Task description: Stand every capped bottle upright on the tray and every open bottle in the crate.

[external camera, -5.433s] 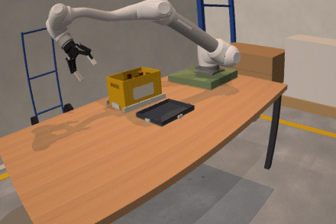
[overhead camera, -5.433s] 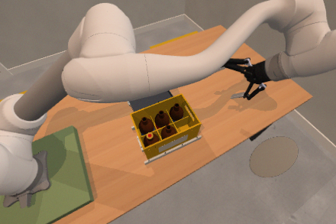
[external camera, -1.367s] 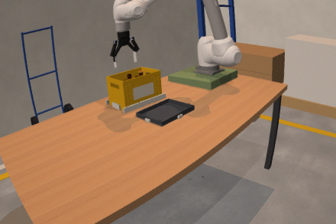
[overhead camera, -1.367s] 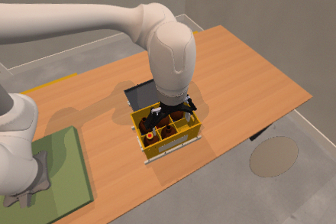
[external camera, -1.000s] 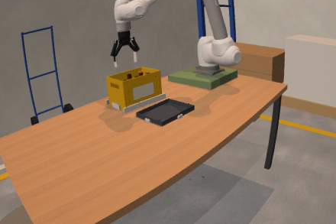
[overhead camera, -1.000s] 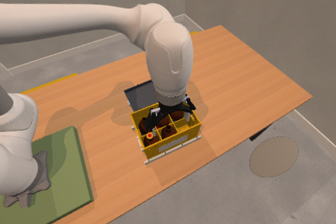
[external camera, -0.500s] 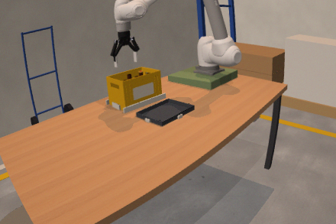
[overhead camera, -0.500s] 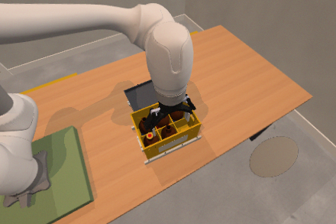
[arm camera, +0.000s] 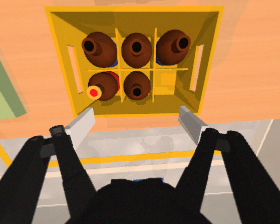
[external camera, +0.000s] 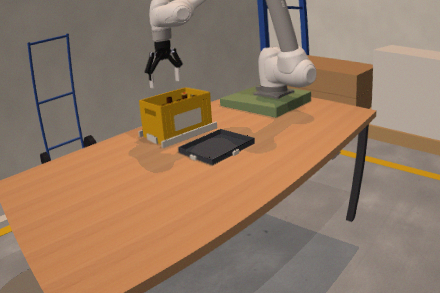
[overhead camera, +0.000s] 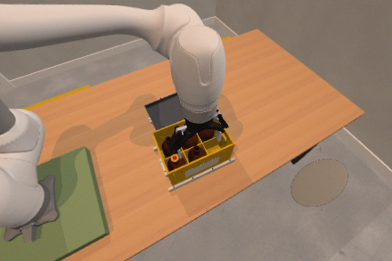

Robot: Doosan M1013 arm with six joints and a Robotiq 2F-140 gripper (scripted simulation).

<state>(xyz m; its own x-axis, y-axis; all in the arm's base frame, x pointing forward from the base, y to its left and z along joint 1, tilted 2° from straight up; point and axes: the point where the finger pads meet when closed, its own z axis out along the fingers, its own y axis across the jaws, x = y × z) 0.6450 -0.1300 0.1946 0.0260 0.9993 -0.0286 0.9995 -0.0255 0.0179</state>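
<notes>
Right now the bottle is 15 cm below my hand, 9 cm behind it and 3 cm to the left of it. The rest, counted from my hand: crate 15 cm below, 6 cm to the left; then tray 34 cm to the left, 22 cm below, 2 cm ahead.
</notes>
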